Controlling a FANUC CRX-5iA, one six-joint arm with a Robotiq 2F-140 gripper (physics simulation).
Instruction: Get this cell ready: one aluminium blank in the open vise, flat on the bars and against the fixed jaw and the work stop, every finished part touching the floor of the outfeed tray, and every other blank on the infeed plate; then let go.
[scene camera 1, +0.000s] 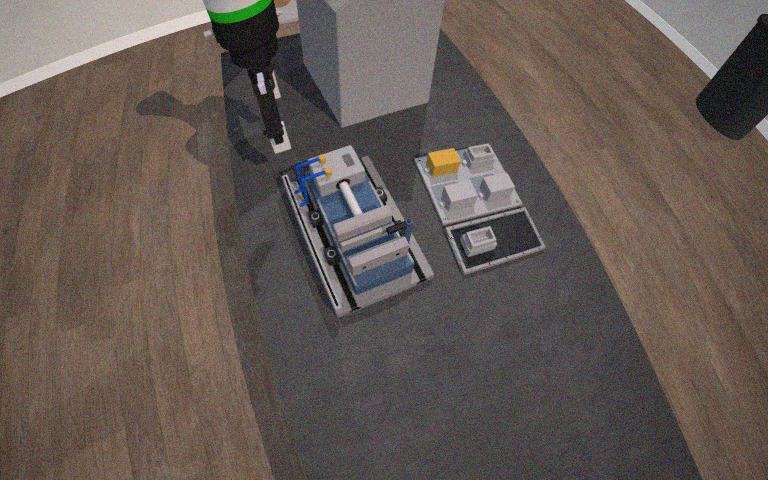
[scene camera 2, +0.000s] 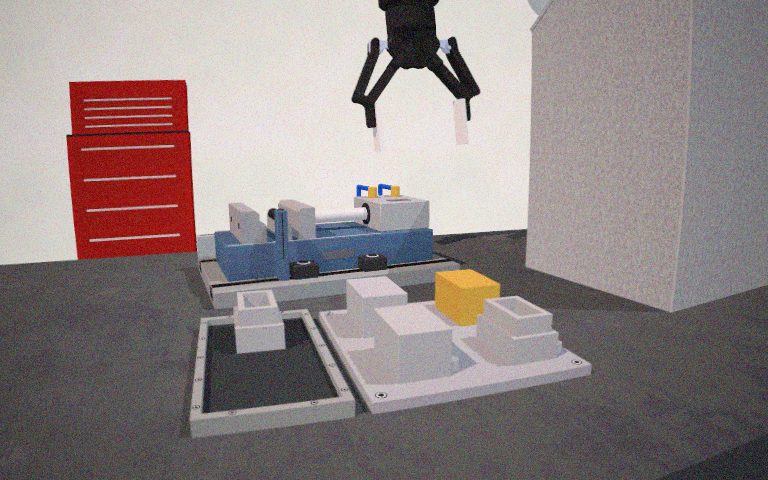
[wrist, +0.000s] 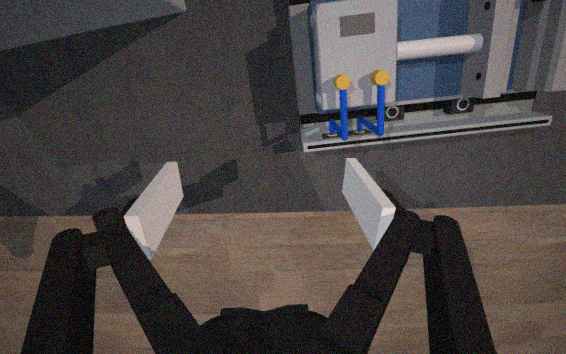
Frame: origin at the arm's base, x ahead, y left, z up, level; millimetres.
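Seen in the pictures: gripper, between the fingertips: (scene camera 2: 422, 147) (wrist: 263, 177).
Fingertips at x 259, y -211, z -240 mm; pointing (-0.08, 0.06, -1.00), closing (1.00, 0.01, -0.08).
Note:
A point is followed by its place in that frame.
My gripper (scene camera 1: 278, 114) {x 259, y -211, z -240 mm} (scene camera 2: 419, 141) {x 259, y -211, z -240 mm} (wrist: 263, 177) {x 259, y -211, z -240 mm} is open and empty, high beside the cylinder end of the blue vise (scene camera 1: 385, 275) {x 562, y -89, z -344 mm} (scene camera 2: 339, 240) {x 424, y -52, z -346 mm} (wrist: 435, 82) {x 435, y -142, z -343 mm}. The vise is open, with no blank between its moving jaw (scene camera 2: 297, 217) {x 472, y -54, z -317 mm} and fixed jaw (scene camera 2: 246, 223) {x 531, y -42, z -319 mm}; the work stop (scene camera 2: 281, 243) {x 495, y -22, z -340 mm} stands beside the gap. Two grey blanks, one (scene camera 1: 459, 196) {x 438, y 101, z -358 mm} (scene camera 2: 376, 300) {x 433, y 140, z -362 mm} and another (scene camera 1: 497, 188) {x 438, y 189, z -359 mm} (scene camera 2: 416, 339) {x 431, y 230, z -363 mm}, a yellow block (scene camera 1: 443, 163) {x 352, y 100, z -358 mm} (scene camera 2: 465, 297) {x 352, y 139, z -368 mm} and a stepped, pocketed part (scene camera 1: 481, 157) {x 351, y 193, z -364 mm} (scene camera 2: 518, 328) {x 349, y 225, z -367 mm} stand on the infeed plate (scene camera 1: 434, 185) {x 378, y 76, z -394 mm} (scene camera 2: 481, 378) {x 386, y 241, z -394 mm}. A pocketed part (scene camera 1: 480, 242) {x 542, y 103, z -361 mm} (scene camera 2: 259, 333) {x 530, y 141, z -381 mm} sits upright in the outfeed tray (scene camera 1: 504, 260) {x 580, y 149, z -392 mm} (scene camera 2: 271, 417) {x 531, y 251, z -395 mm}.
Blue hoses (wrist: 381, 107) {x 363, y -163, z -293 mm} with yellow fittings stand up at the vise's cylinder end. A tall grey cabinet (scene camera 1: 373, 62) {x 147, y 5, z -227 mm} (scene camera 2: 611, 152) {x 137, y 68, z -241 mm} stands behind the vise and plate. A red tool chest (scene camera 2: 135, 186) is in the background, and a black cylinder (scene camera 1: 736, 84) is far right in scene camera 1.

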